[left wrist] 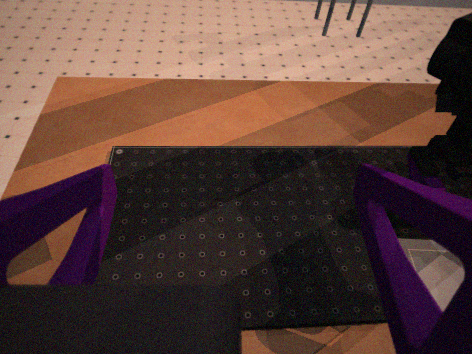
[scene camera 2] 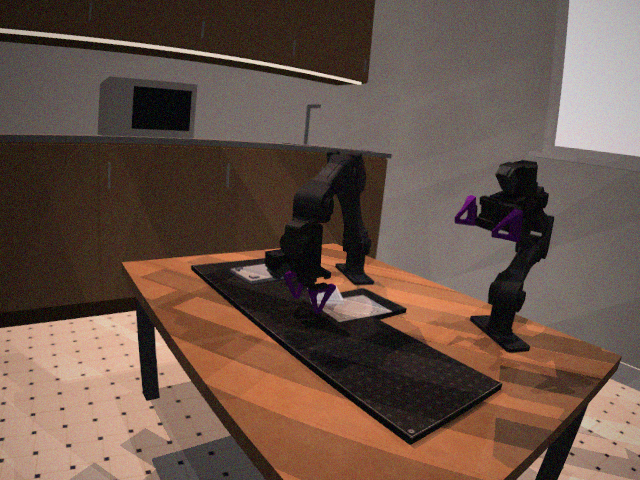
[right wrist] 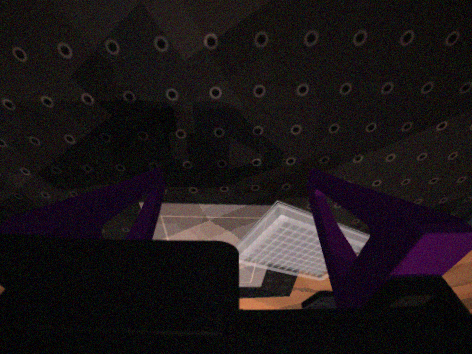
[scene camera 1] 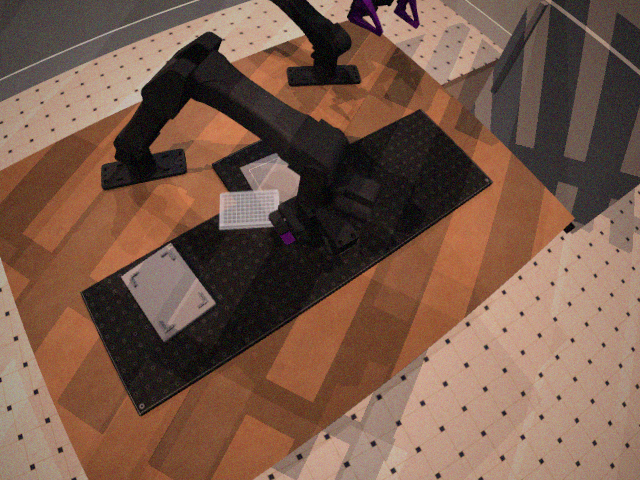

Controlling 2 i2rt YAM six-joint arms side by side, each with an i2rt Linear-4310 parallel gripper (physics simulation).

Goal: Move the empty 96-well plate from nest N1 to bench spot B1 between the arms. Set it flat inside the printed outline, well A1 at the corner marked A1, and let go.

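Seen in the pictures: left gripper, fingertip midpoint: (left wrist: 235,177) (scene camera 2: 473,226) (scene camera 1: 400,30); right gripper, fingertip midpoint: (scene camera 2: 306,305) (right wrist: 235,176); left arm's base, origin of the base link: (scene camera 2: 497,334) (scene camera 1: 323,76); right arm's base, origin of the base link: (scene camera 2: 353,274) (scene camera 1: 144,170).
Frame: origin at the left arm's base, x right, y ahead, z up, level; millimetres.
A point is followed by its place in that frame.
The clear 96-well plate (scene camera 1: 249,209) {x 227, y 424, z 28 mm} (right wrist: 292,245) {x 204, y 429, z 28 mm} lies turned askew across the outer edge of the pale bench spot B1 (scene camera 1: 268,173) {x 179, y 327, z 15 mm} (scene camera 2: 364,308) {x 144, y 328, z 15 mm} (right wrist: 195,222) {x 113, y 408, z 15 mm}, partly outside its printed outline. It looks tilted in scene camera 2. Its A1 corner cannot be read. Nest N1 (scene camera 1: 168,294) {x 397, y 592, z 25 mm} (scene camera 2: 251,274) {x 362, y 618, z 25 mm}, a pale base with corner brackets, is empty. My right gripper (scene camera 2: 307,304) {x 117, y 486, z 31 mm} (right wrist: 235,176) {x 117, y 486, z 31 mm} is open above the black board beside the plate; one finger hides part of the plate in the right wrist view. My left gripper (scene camera 1: 398,29) {x -95, y 198, z 293 mm} (scene camera 2: 476,229) {x -95, y 198, z 293 mm} (left wrist: 235,177) {x -95, y 198, z 293 mm} is open, raised and empty.
The black perforated board (scene camera 1: 242,304) {x 257, y 623, z 13 mm} (scene camera 2: 408,372) {x -174, y 325, z 13 mm} (left wrist: 220,220) {x -157, y 341, z 13 mm} lies on the wooden table (scene camera 1: 330,361) {x 104, y 750, z 0 mm} (scene camera 2: 222,356) {x -86, y 682, z 0 mm}. The right arm reaches over the board and hides part of B1 in scene camera 1. The left arm's base (scene camera 1: 324,75) {x 5, y 31, z 31 mm} (scene camera 2: 500,333) {x -30, y 16, z 17 mm} stands behind the board.
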